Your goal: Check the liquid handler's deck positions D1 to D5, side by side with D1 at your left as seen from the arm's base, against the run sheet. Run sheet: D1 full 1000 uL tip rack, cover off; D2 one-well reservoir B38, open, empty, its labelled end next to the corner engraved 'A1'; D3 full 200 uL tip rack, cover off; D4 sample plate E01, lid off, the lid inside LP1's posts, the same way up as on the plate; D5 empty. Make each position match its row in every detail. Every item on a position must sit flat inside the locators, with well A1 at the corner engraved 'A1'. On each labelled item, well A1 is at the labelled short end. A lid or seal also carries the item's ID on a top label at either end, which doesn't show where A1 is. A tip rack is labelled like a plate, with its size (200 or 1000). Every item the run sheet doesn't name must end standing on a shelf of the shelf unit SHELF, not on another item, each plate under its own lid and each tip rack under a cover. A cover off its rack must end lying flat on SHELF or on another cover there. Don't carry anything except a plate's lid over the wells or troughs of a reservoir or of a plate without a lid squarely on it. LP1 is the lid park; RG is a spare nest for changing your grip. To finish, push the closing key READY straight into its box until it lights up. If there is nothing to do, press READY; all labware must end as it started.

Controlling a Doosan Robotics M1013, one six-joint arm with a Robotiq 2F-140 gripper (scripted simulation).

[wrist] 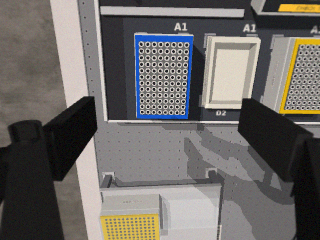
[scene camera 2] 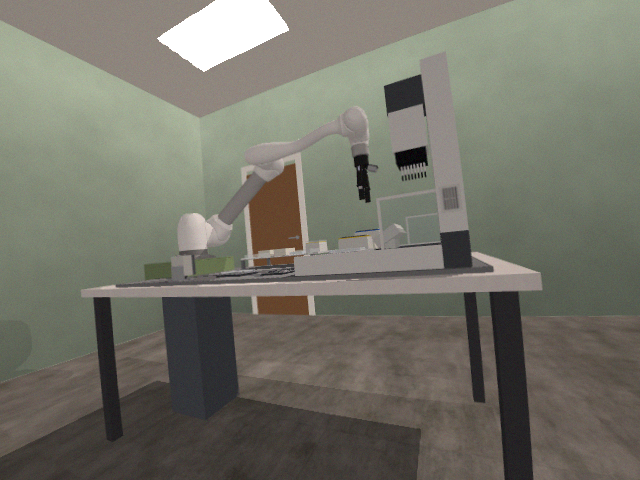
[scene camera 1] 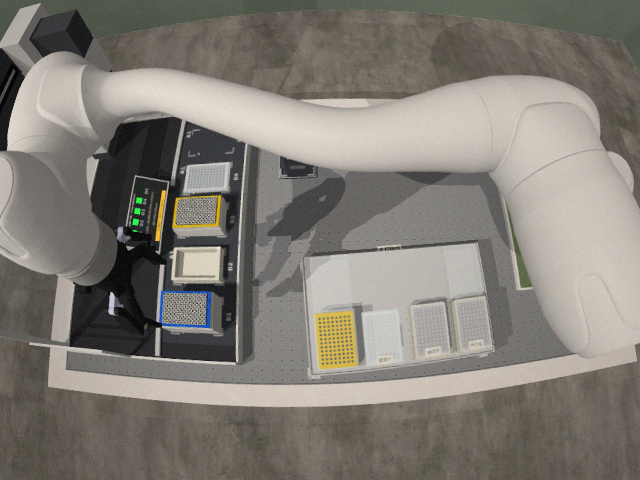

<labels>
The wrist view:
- my gripper: 168, 114
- blue-rimmed tip rack: 163, 62
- cream one-well reservoir: 228, 76
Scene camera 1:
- my gripper: 157, 293
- blue-rimmed tip rack: 180, 311
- cream one-well reservoir: 195, 264
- yellow-rimmed tip rack: 206, 215
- white sample plate: 216, 173
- clear lid: 382, 334
</labels>
